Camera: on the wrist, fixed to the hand. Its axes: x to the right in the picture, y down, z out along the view.
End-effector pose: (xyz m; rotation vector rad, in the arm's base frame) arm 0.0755 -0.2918 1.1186 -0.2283 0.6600 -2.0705
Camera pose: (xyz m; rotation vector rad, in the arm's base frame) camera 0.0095 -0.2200 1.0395 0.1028 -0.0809 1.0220
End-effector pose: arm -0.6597 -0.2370 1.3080 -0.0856 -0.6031 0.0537
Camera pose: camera -0.6034 -0.2821 1.2052 0.7996 0.5677 -2.7186
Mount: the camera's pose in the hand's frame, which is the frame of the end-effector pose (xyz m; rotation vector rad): -0.0151 -0.0364 -0.1192 -0.0150 0.7888 -2.9881
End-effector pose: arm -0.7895 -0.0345 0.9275 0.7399 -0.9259 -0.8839
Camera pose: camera -0.6989 -0.0186 0.8420 -1.3958 -1.3687 1.7341
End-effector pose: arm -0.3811 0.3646 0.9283 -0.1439 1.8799 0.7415
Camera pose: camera -0.4540 0.2661 0.9554 -2.4777 0.2800 -1.5121
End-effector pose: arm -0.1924 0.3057 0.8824 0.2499 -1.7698 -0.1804
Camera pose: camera -0.0703 0.2764 0.8840 2.2127 0.7085 -1.6788
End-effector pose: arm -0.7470 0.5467 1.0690 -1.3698 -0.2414 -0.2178
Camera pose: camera -0.7669 0.4230 1.0770 -0.3438 1.2668 2.7392
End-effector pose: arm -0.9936 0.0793 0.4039 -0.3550 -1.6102 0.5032
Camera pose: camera -0.8713 0.0537 0.4163 1.5646 -0.0106 -1.6784
